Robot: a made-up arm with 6 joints.
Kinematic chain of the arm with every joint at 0, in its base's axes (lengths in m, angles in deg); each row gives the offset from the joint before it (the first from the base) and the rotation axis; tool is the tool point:
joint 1: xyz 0 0 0.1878 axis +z
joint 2: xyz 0 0 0 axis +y
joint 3: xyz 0 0 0.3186 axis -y
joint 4: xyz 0 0 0 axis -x
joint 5: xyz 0.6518 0 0 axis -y
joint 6: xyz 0 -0.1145 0 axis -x
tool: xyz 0 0 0
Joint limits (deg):
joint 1: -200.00..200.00
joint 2: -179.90..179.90
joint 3: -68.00..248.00
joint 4: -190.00..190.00
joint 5: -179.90..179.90
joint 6: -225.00..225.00
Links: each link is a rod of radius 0.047 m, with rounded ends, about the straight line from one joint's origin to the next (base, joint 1, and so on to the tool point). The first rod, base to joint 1, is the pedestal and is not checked.
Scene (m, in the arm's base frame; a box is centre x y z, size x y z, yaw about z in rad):
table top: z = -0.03
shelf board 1: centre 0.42 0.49 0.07 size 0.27 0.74 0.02 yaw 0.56
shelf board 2: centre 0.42 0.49 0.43 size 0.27 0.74 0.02 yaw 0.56
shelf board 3: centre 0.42 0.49 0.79 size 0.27 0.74 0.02 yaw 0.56
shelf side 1: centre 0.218 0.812 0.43 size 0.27 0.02 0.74 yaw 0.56
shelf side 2: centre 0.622 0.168 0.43 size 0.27 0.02 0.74 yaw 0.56
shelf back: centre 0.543 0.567 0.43 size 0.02 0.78 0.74 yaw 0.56
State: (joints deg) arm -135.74 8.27 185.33 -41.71 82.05 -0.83
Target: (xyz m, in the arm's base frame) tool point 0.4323 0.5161 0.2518
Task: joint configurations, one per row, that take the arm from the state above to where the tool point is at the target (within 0.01 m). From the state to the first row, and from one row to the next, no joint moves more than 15 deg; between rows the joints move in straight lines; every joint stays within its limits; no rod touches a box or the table.
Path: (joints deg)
1: -133.52 21.41 195.25 -40.30 82.05 -0.83
2: -131.30 34.55 205.17 -38.89 82.05 -0.83
3: -129.08 47.69 215.08 -37.48 82.05 -0.83
4: -129.24 51.64 221.67 -24.62 82.05 -0.83
5: -129.41 55.58 228.25 -11.75 82.05 -0.83
6: -129.57 59.53 234.83 1.12 82.05 -0.83
7: -129.73 63.47 241.42 13.99 82.05 -0.83
8: -129.89 67.42 248.00 26.86 82.05 -0.83
9: -131.14 54.36 239.64 15.66 82.05 -0.83
10: -132.39 41.29 231.27 4.46 82.05 -0.83
11: -133.64 28.23 222.91 -6.74 82.05 -0.83
12: -134.90 15.17 214.54 -17.94 82.05 -0.83
13: -136.15 2.11 206.18 -29.14 82.05 -0.83
14: -137.40 -10.96 197.82 -40.34 82.05 -0.83

